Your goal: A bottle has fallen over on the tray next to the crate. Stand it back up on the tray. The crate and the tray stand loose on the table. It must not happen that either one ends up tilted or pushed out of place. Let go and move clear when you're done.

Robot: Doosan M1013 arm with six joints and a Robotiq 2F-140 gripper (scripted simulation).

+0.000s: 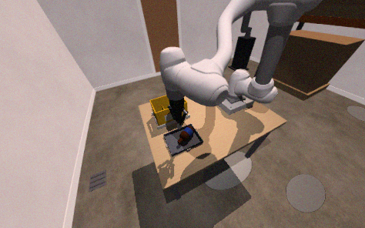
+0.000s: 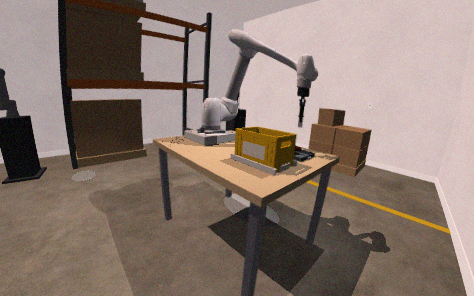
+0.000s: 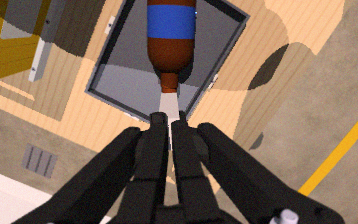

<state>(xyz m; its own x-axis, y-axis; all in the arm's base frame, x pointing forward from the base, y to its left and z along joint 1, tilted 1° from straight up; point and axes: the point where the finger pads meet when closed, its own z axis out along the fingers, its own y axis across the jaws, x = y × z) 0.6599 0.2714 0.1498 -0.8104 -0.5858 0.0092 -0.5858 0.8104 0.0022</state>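
My gripper is now 180 mm above the brown bottle, 40 mm past it and 30 mm to the left of it. The rest, counted from my hand: yellow crate: 320 mm to the right, 130 mm below; then dark grey tray: 210 mm below, 30 mm to the right, 20 mm behind.
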